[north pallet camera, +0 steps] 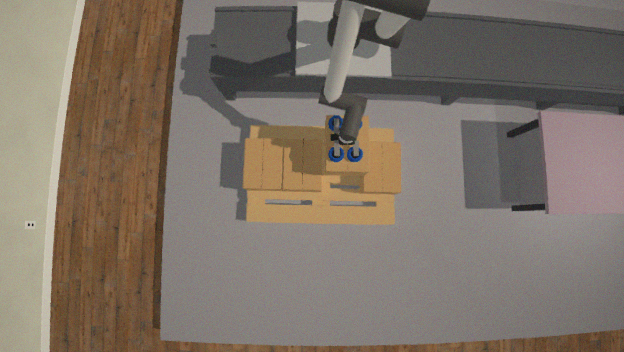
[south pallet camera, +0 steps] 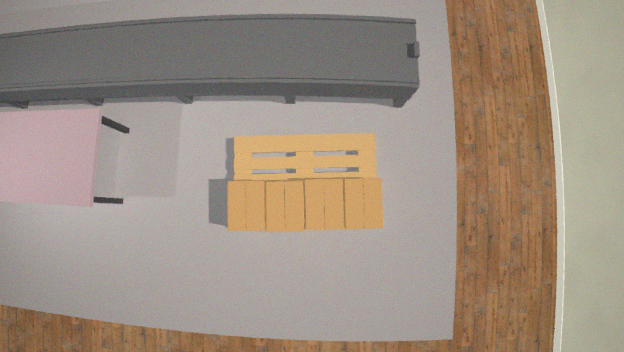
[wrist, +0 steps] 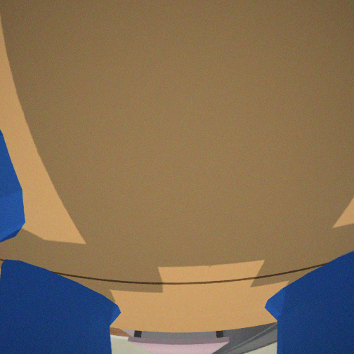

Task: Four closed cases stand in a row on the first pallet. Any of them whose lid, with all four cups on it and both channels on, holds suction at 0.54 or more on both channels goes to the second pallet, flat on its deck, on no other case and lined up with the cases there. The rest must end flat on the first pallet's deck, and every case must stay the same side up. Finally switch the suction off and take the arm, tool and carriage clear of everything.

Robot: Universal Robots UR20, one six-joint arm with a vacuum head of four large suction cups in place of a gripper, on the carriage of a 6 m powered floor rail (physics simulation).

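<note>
In the north pallet camera, my suction head has its blue cups on the lid of a tan case and holds it raised above the first pallet, level as far as I can tell. The lid fills most of the wrist view. Two cases stand side by side to its left on the pallet, and one case stands to its right. A gap shows between them, partly under the held case. In the south pallet camera, several cases stand in a row along the near side of the second pallet.
The dark grey rail runs behind both pallets, with the white carriage on it near the first pallet. A pink table with dark legs stands between the pallets.
</note>
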